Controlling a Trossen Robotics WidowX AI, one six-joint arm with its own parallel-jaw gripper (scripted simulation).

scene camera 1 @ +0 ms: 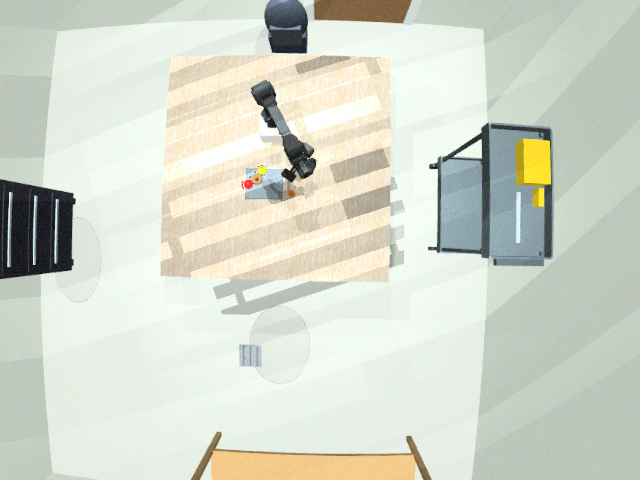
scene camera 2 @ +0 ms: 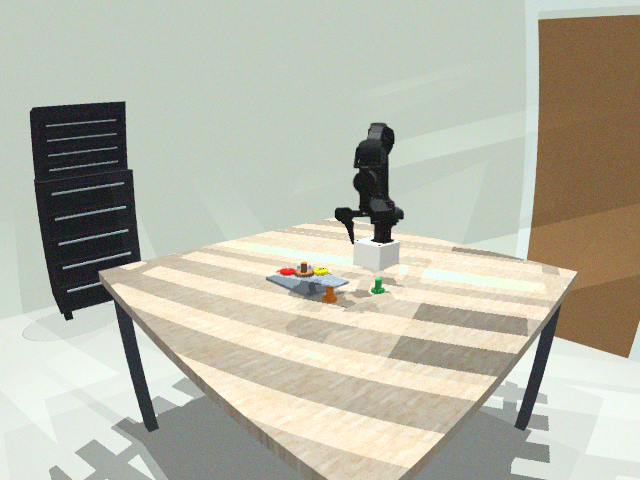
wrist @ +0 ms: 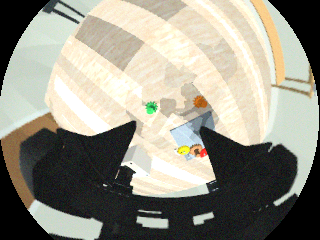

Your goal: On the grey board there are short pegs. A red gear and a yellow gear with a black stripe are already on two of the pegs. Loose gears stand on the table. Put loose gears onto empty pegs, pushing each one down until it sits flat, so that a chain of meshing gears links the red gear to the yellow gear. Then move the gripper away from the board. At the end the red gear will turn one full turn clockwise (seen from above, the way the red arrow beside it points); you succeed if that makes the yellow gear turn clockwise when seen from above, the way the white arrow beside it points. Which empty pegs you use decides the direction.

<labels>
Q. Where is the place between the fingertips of my gripper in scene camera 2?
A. At 368,243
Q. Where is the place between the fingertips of my gripper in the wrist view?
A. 169,126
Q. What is my gripper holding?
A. Nothing.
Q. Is my gripper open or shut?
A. Open.
</labels>
